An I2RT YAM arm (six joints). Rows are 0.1 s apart.
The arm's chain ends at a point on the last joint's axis. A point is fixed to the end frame.
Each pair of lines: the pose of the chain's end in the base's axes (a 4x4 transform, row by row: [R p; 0 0 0 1], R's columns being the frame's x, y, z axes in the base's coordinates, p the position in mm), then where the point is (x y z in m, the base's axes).
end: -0.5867, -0.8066, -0.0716, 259.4; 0.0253, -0.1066, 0.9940, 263.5; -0.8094, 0.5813, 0.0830, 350.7; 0, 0, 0, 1
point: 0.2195 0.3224 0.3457
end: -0.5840, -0.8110, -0.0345, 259.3; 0.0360, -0.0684, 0.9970, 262.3; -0.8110, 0.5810, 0.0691, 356.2; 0, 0, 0, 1
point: 0.2216 0.3226 0.3503
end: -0.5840, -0.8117, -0.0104, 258.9; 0.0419, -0.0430, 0.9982, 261.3; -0.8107, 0.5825, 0.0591, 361.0; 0, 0, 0, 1
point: 0.2227 0.3224 0.3545
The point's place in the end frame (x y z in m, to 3 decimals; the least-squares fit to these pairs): 0.029 0.023 0.061
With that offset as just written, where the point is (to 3 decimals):
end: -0.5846, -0.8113, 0.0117, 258.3; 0.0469, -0.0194, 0.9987, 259.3; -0.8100, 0.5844, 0.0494, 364.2; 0, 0, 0, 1
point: 0.223 0.321 0.357
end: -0.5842, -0.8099, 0.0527, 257.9; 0.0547, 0.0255, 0.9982, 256.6; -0.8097, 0.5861, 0.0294, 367.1; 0, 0, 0, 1
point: 0.226 0.320 0.359
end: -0.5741, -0.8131, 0.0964, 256.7; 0.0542, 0.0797, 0.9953, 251.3; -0.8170, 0.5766, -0.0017, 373.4; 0, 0, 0, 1
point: 0.227 0.315 0.363
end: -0.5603, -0.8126, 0.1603, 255.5; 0.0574, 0.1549, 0.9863, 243.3; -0.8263, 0.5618, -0.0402, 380.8; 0, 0, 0, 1
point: 0.230 0.309 0.367
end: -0.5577, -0.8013, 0.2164, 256.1; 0.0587, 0.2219, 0.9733, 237.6; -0.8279, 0.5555, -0.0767, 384.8; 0, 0, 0, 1
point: 0.235 0.304 0.369
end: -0.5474, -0.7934, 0.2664, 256.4; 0.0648, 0.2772, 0.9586, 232.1; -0.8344, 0.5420, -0.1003, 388.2; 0, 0, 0, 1
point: 0.239 0.299 0.370
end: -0.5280, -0.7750, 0.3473, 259.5; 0.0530, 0.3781, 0.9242, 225.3; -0.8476, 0.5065, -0.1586, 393.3; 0, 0, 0, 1
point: 0.248 0.292 0.371
